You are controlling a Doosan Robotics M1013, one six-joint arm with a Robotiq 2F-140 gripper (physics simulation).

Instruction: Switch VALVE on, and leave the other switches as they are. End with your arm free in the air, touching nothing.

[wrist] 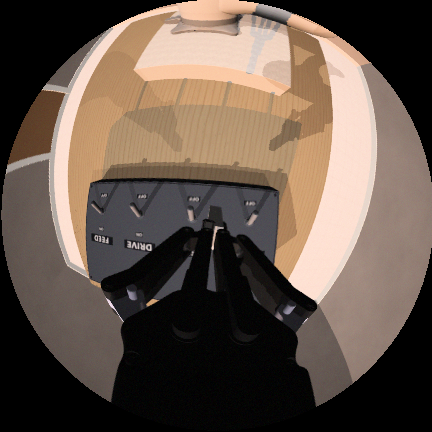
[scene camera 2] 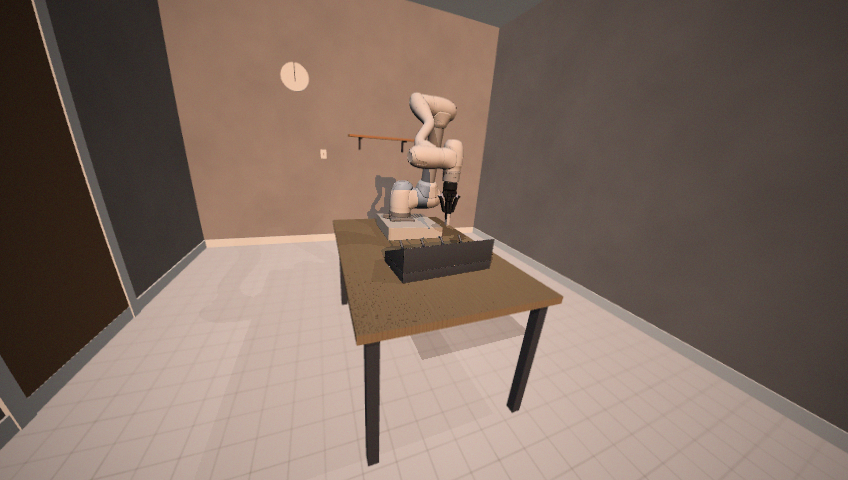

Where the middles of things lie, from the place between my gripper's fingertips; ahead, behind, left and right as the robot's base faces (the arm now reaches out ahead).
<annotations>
The dark switch panel (scene camera 2: 410, 264) is 120 mm ahead of my hand, 90 mm to the right of it and 110 mm below it.
</annotations>
